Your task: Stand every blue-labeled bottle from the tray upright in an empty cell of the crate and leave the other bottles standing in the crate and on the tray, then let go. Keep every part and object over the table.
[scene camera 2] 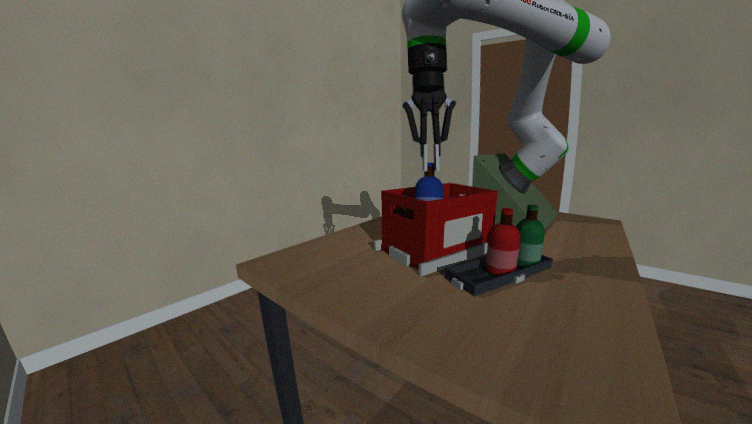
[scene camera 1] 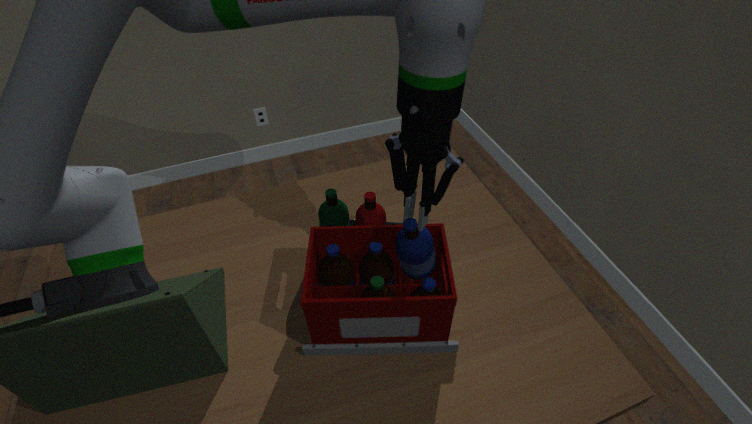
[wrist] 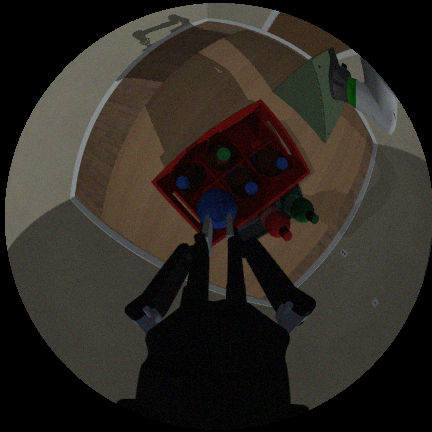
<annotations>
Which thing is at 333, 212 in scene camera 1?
A green bottle.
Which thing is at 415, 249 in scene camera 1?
A blue bottle.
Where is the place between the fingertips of my gripper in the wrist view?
218, 221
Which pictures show the green bottle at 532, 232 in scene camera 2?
Scene camera 2, scene camera 1 and the wrist view: all of them.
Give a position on a red bottle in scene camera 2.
504, 238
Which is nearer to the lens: the blue bottle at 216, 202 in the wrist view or the green bottle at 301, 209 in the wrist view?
The blue bottle.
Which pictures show my gripper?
Scene camera 2, scene camera 1 and the wrist view: all of them.
</annotations>
